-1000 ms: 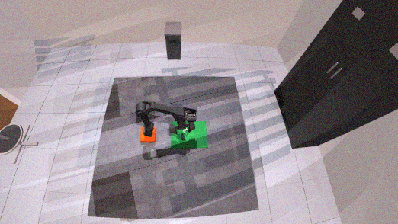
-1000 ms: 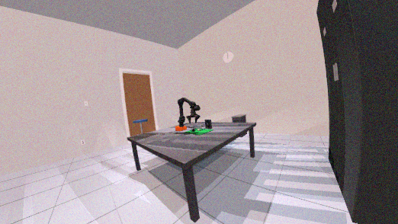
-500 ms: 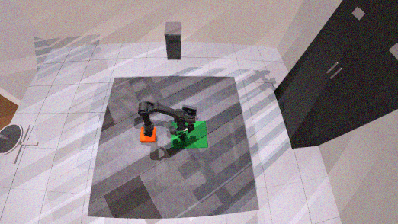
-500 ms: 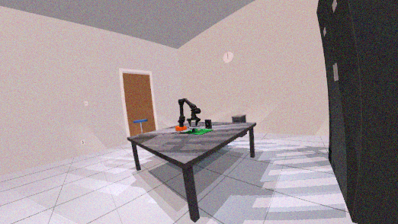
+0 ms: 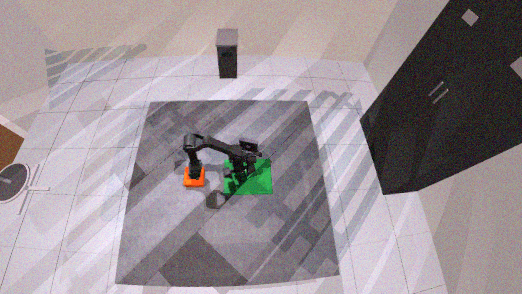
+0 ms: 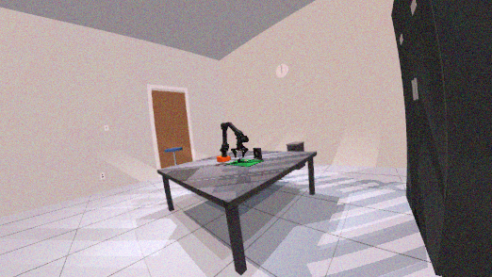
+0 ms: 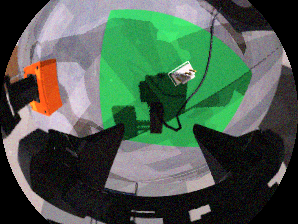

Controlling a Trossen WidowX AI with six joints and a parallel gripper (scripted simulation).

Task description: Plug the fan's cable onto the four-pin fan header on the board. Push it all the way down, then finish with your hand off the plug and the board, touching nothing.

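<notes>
Now: gripper tip 10 mm to the left of the fan plug and 30 mm above it. Also, from my gripper tip: green board: 50 mm ahead, 30 mm to the left, 60 mm below; then white fan header: 20 mm ahead, 60 mm to the left, 40 mm below; then black square fan: 30 mm ahead, 220 mm to the left, 10 mm above.
</notes>
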